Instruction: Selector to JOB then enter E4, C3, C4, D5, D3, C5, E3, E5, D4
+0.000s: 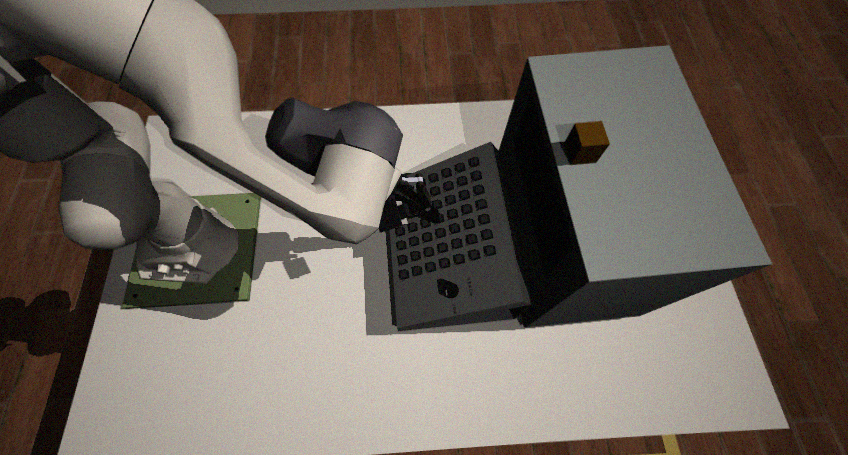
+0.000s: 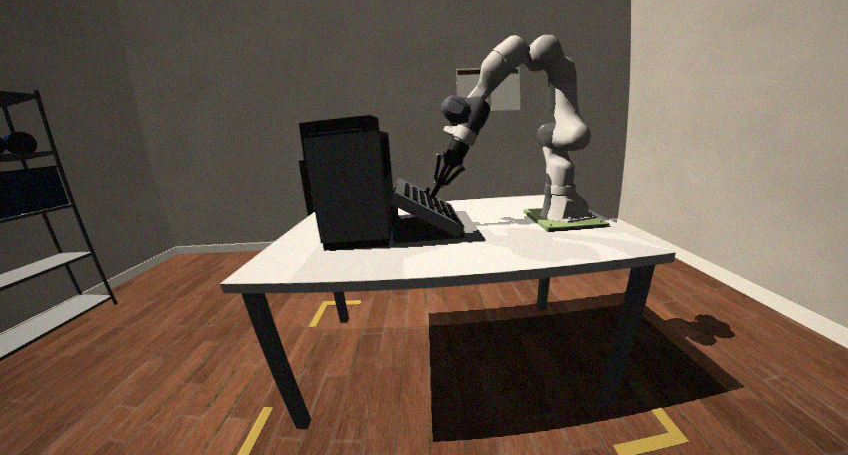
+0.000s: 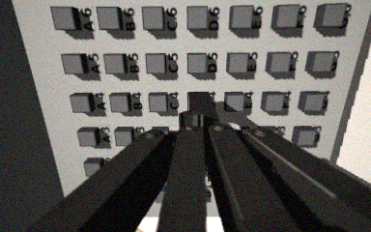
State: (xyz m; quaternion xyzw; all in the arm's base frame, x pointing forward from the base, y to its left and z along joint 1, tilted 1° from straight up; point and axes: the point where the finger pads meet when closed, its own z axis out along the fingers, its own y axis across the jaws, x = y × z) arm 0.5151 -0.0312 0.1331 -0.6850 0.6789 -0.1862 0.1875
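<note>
The c6 key lies 50 mm ahead of my hand, 70 mm to the right of it and 20 mm below it. From my hand the other things lie so: a5 key (110 mm ahead, 30 mm to the right, 10 mm above); then key C5 (50 mm ahead, 30 mm to the right, 20 mm below); then sloped keypad (50 mm ahead, 50 mm to the right, 80 mm below).
</note>
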